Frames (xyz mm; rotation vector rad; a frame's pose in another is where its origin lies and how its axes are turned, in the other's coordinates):
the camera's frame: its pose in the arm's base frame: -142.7 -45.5 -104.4 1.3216 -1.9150 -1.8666
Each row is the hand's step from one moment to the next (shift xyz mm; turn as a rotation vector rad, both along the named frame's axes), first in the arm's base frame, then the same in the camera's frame.
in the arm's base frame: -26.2 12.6 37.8 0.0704 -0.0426 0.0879
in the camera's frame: -9.7 42.9 18.4 -0.0533 0.0507 -0.0954
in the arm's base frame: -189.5 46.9 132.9 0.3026 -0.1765 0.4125
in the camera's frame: 22.3 195.9 130.0 -0.2490 0.2468 -0.4123
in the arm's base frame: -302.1 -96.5 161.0 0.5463 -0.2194 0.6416
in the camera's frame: 172.2 297.0 93.1 -0.4691 0.3393 -0.6505
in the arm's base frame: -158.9 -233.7 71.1 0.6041 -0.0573 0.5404
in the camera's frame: 218.2 175.2 -81.4 -0.5657 0.1971 -0.5489
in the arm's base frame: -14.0 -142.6 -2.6 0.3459 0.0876 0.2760
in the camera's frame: 104.2 28.3 -94.2 -0.3889 0.0636 -0.2196
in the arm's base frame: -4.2 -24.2 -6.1 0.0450 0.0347 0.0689
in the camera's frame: 21.3 0.7 -13.6 -0.0809 0.0330 -0.0185
